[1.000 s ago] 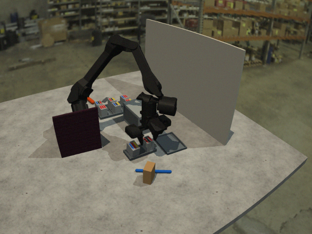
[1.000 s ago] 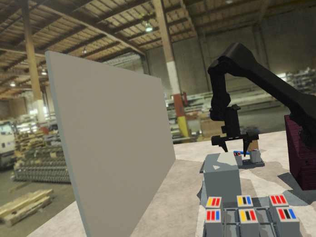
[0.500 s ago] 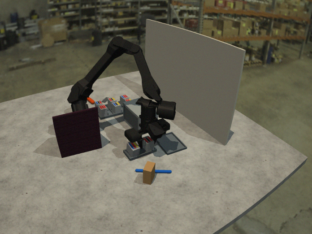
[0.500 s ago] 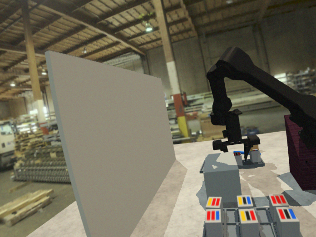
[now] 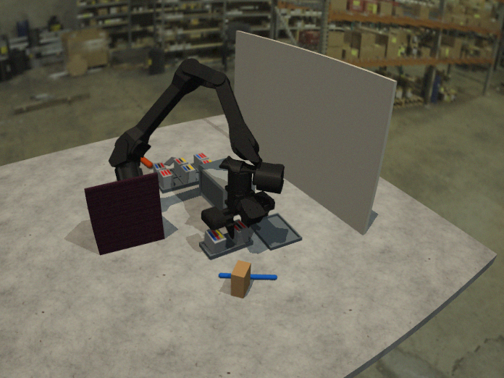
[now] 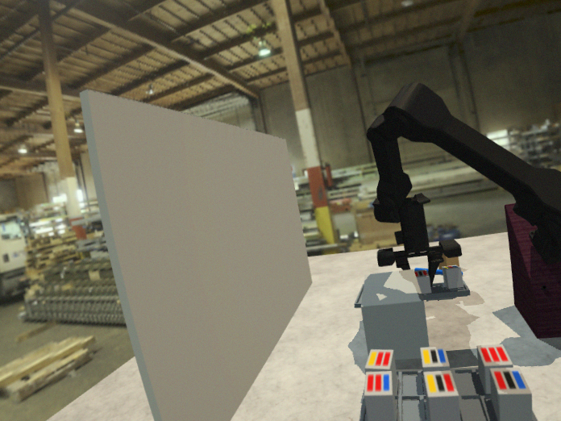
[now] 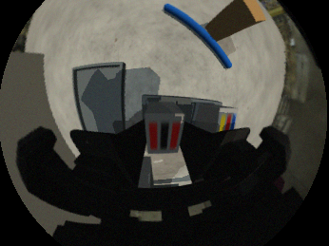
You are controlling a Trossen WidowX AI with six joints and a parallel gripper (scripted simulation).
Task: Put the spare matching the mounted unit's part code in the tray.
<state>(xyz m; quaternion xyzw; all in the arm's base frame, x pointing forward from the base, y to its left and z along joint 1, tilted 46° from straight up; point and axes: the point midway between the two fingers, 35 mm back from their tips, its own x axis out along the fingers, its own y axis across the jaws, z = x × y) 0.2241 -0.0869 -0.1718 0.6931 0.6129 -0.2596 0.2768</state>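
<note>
Right now the dark grey tray is 11 cm ahead of my gripper tip, 2 cm to the right of it and 1 cm below it. From my gripper tip the other things lie so: grey spare: 2 cm above; brown block: 9 cm behind, 15 cm to the right, 2 cm above; blue rod: 6 cm behind, 13 cm to the right, 1 cm below.
</note>
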